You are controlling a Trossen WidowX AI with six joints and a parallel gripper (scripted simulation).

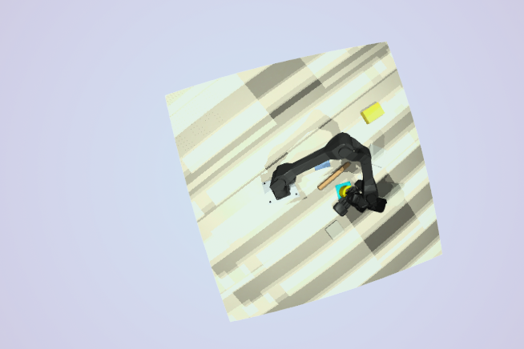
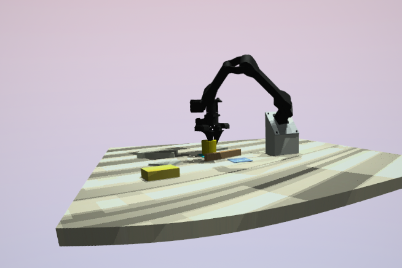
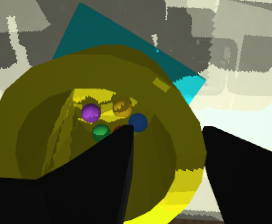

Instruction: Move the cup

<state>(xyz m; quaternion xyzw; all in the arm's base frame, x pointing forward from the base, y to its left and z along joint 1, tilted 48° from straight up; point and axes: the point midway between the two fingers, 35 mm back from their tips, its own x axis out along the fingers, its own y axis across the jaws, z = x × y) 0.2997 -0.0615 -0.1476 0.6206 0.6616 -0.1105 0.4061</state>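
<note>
The yellow cup lies 2 cm ahead of my gripper tip, 1 cm to the left of it and 1 cm below it. From my gripper tip the other things lie so: cyan pad 5 cm below, 3 cm ahead, 1 cm to the left; then pale grey square 16 cm to the right, 10 cm behind, 4 cm below; then wooden bar 11 cm to the left, 4 cm below.
</note>
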